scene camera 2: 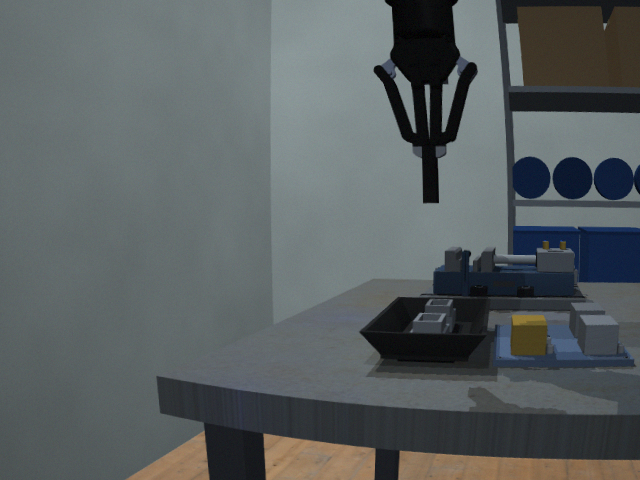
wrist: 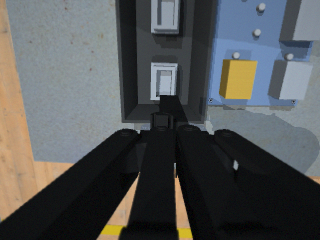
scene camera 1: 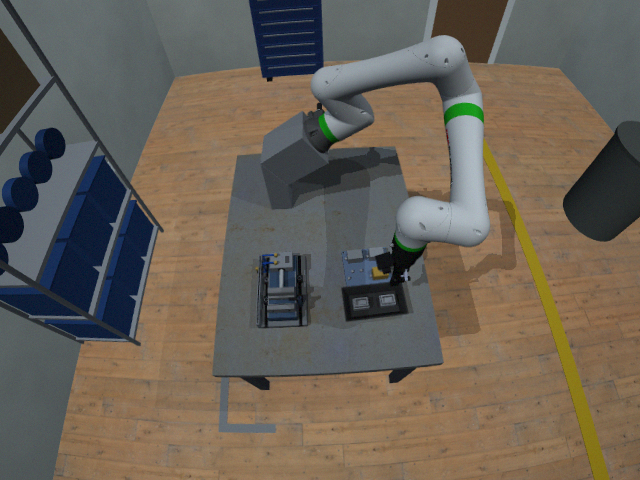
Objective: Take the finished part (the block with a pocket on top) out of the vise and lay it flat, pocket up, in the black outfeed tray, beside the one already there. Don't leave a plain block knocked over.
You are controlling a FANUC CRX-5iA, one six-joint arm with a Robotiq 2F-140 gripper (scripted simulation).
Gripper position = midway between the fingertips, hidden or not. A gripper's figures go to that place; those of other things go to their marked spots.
Scene:
My gripper (wrist: 168, 109) is 0.17 m from the lens. A yellow block (wrist: 237, 76) is 0.33 m from the lens. A pocketed block (wrist: 163, 75): 0.32 m from the lens.

